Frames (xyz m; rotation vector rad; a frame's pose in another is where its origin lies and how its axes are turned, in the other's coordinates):
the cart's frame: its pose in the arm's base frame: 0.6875 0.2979 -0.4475 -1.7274 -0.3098 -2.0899
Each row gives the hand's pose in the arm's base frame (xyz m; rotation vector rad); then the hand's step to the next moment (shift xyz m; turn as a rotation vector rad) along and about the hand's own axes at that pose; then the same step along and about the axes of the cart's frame.
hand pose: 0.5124 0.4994 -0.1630 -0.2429 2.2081 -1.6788
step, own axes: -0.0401 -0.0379 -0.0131 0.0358 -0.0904 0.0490
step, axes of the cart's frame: 0.0383 -0.0044 0.0416 0.0840 0.0573 -0.0389
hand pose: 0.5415 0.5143 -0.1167 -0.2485 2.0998 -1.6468
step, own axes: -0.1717 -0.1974 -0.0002 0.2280 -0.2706 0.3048
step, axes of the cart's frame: 0.2023 0.0192 0.1647 0.2322 0.3285 -0.2373
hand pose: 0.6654 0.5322 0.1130 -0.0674 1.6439 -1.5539
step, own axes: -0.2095 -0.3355 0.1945 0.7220 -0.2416 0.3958
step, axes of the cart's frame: 0.4140 0.1006 0.1132 0.0622 0.5495 -0.6561
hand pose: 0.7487 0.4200 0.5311 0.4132 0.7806 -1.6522
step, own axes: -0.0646 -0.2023 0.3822 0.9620 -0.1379 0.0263
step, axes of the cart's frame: 0.4109 0.0924 -0.1176 -0.3837 0.5187 -0.7272
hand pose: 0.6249 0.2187 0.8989 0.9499 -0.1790 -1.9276
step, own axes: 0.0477 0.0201 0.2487 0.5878 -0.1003 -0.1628
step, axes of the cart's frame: 0.1947 0.0117 -0.1627 -0.3874 0.3297 -0.3511
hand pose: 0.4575 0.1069 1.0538 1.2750 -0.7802 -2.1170
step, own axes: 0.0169 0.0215 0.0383 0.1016 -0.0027 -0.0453
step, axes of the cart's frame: 0.0284 -0.0018 -0.0374 -0.0636 0.0765 -0.0499
